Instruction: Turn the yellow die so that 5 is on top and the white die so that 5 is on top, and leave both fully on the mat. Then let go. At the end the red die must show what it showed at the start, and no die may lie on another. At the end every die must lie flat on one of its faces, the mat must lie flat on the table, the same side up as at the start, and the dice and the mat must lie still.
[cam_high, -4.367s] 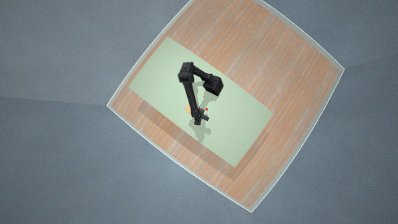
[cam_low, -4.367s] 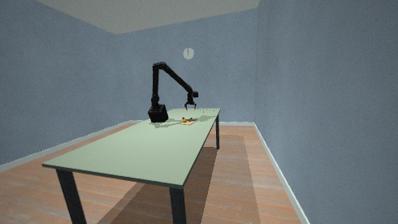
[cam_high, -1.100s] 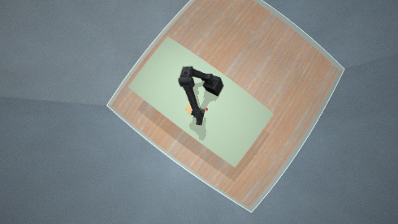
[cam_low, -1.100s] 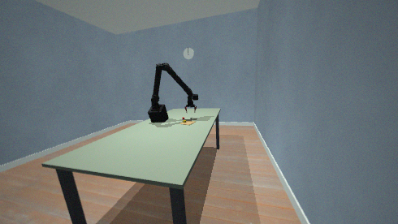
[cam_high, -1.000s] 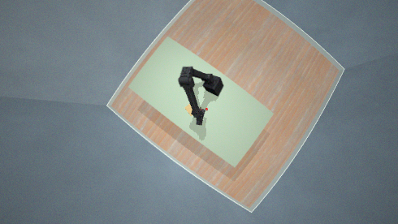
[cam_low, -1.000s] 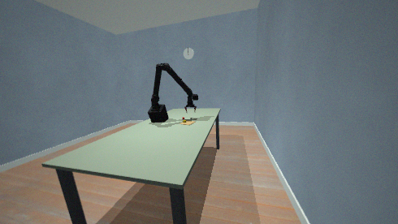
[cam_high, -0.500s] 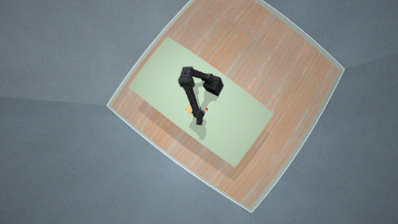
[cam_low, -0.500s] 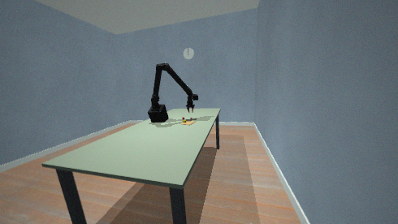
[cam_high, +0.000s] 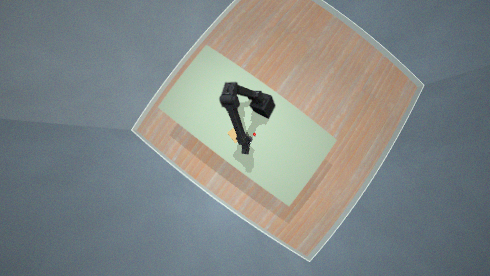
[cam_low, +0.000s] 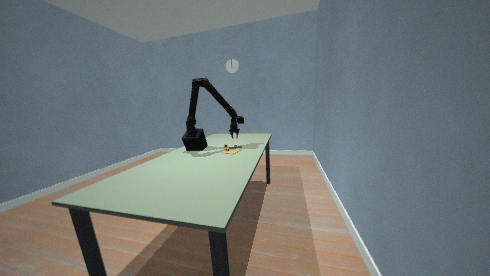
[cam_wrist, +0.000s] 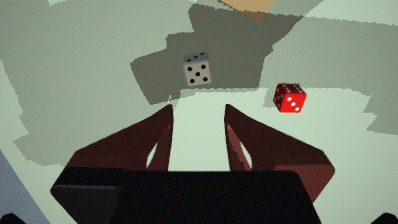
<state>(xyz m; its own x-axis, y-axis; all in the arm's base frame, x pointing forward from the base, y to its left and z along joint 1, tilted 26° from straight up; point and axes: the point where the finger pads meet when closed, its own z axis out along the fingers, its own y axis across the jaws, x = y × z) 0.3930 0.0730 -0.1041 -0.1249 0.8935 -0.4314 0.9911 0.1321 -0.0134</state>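
My gripper is now 80 mm above the white die. Also, from my hand: tan mat (140 mm to the right, 90 mm below, 10 mm behind); then red die (110 mm behind, 80 mm below, 20 mm to the left); then yellow die (130 mm to the right, 80 mm below, 50 mm behind).
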